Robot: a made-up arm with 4 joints. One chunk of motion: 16 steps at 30 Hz.
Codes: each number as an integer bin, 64 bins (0 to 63) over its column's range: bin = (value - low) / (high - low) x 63, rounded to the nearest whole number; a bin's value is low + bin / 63 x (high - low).
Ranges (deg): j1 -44..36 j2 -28..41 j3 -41..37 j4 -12..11
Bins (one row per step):
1: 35 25 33 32
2: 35 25 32 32
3: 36 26 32 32
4: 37 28 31 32
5: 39 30 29 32
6: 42 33 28 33
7: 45 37 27 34
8: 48 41 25 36
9: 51 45 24 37
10: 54 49 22 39
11: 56 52 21 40
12: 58 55 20 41
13: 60 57 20 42
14: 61 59 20 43
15: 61 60 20 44
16: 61 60 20 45
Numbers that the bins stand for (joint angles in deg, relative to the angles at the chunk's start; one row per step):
1: 0.44 -0.62 -0.14 -0.32
2: 0.44 -0.62 -1.38 -0.32
3: 1.71 0.48 -1.38 -0.32
4: 2.98 2.67 -2.62 -0.32
5: 5.52 4.86 -5.10 -0.32
6: 9.33 8.14 -6.33 0.05
7: 13.14 12.52 -7.57 0.41
8: 16.95 16.90 -10.05 1.14
9: 20.76 21.29 -11.29 1.51
10: 24.57 25.67 -13.76 2.24
11: 27.11 28.95 -15.00 2.60
12: 29.65 32.24 -16.24 2.97
13: 32.19 34.43 -16.24 3.33
14: 33.46 36.62 -16.24 3.70
15: 33.46 37.71 -16.24 4.06
16: 33.46 37.71 -16.24 4.43

